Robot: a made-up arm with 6 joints.
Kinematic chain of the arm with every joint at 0, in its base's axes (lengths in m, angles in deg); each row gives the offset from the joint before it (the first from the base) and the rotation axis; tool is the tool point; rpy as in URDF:
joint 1: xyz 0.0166 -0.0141 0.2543 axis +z
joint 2: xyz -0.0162 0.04 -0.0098 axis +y
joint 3: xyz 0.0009 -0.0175 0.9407 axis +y
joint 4: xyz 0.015 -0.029 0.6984 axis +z
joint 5: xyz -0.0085 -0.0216 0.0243 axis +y
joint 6: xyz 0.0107 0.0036 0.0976 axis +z
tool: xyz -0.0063 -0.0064 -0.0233 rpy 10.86 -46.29 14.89
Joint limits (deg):
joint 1: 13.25..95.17
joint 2: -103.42..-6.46
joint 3: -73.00..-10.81
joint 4: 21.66..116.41
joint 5: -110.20..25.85
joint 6: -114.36..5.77
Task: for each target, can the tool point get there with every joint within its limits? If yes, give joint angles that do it. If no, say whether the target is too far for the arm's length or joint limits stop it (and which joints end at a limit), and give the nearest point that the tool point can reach.
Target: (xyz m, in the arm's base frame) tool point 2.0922 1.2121 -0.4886
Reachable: no: too far | nearest point 0.1701 -0.9366 -0.6883 | short by 2.890 m
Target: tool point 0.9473 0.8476 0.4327
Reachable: no: joint limits stop it (at a limit: joint 1, joint 2, joint 3, joint 5) | nearest point 0.1166 -0.2795 1.8639 | short by 2.002 m
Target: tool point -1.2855 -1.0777 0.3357
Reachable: yes | joints 37.44 -73.30 -32.92 107.13 -39.81 -100.49
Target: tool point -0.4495 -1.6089 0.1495
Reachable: yes | joints 72.27 -76.87 -38.82 97.54 -24.56 -50.77
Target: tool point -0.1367 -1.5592 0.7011
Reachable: yes | joints 81.95 -56.35 -35.63 29.38 -67.87 -3.97
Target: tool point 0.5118 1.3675 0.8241
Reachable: no: joint limits stop it (at a limit: joint 1, joint 2, joint 3, joint 4, joint 5) | nearest point -0.2219 -0.1393 1.8694 | short by 1.975 m
